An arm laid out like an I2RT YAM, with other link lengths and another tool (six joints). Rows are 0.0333 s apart.
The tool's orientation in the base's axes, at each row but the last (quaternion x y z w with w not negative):
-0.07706, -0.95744, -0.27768, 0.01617
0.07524, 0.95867, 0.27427, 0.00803
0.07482, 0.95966, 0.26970, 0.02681
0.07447, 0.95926, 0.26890, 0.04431
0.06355, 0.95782, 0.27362, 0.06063
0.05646, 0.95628, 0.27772, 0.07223
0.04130, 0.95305, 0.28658, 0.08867
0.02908, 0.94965, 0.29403, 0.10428
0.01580, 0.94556, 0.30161, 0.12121
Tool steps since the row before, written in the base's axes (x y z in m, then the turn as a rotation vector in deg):
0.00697, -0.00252, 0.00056, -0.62, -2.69, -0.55
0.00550, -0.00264, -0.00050, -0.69, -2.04, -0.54
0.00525, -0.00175, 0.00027, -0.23, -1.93, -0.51
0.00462, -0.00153, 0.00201, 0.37, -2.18, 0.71
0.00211, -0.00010, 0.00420, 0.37, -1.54, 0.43
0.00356, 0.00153, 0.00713, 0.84, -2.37, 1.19
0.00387, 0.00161, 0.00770, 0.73, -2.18, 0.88
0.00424, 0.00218, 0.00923, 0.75, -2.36, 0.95
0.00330, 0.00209, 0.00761, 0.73, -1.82, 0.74
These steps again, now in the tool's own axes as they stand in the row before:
-0.00719, -0.00071, -0.00174, 0.20, -2.63, -0.98
-0.00584, -0.00171, -0.00065, 0.36, -2.09, -0.65
-0.00546, -0.00066, -0.00065, -0.07, -1.92, -0.58
-0.00490, 0.00031, -0.00191, -0.76, -1.43, -1.67
-0.00243, 0.00234, -0.00327, -0.64, -1.04, -1.10
-0.00403, 0.00537, -0.00455, -1.30, -1.29, -2.09
-0.00471, 0.00571, -0.00470, -1.13, -1.31, -1.76
-0.00556, 0.00698, -0.00532, -1.18, -1.42, -1.91
-0.00466, 0.00594, -0.00403, -1.06, -1.09, -1.44

